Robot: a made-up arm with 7 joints.
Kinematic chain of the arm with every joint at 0, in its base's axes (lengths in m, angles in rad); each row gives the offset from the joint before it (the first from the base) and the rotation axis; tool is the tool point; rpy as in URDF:
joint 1: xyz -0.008 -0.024 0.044 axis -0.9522 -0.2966 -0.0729
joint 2: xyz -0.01 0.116 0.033 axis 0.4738 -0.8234 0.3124
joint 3: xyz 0.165 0 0.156 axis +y
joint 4: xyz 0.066 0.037 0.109 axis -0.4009 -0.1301 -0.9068
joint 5: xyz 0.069 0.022 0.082 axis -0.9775 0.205 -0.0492
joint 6: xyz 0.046 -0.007 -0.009 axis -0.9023 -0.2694 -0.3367
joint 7: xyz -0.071 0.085 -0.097 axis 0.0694 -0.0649 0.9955
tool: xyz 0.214 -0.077 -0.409 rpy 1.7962 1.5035 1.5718
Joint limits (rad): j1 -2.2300..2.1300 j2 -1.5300..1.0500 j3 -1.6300..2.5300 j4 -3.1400..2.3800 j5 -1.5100..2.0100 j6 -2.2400..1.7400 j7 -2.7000..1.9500
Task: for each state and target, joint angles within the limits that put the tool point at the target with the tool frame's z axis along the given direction. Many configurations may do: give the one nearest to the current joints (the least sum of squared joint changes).
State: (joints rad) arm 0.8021 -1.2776 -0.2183 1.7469 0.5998 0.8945 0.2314
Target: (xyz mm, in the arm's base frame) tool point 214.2 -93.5 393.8 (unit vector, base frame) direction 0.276 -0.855 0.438
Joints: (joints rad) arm -0.0286 -1.5300 0.4859 1.5026 0.6795 0.0799 0.4132
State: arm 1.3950 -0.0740 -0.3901 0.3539 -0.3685 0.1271 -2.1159
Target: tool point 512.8 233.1 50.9 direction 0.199 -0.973 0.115
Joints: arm 1.8470 -0.0715 -1.3394 0.8311 -0.5334 0.3737 -2.2666
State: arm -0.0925 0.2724 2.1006 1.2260 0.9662 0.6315 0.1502
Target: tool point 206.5 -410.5 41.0 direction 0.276 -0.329 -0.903
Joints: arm -0.2858 0.0223 1.8629 0.6312 0.4593 0.5895 -0.0299
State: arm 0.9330 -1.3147 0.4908 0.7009 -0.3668 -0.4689 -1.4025
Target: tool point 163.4 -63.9 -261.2 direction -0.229 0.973 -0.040
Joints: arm 1.6761 -1.5300 0.9961 0.4819 0.0705 -0.9015 -1.6875
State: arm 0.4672 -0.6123 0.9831 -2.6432 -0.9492 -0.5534 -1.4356
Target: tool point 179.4 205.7 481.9 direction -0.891 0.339 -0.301
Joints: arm 0.7847 -1.0372 0.6173 -2.6295 -1.2166 0.0132 -1.8188
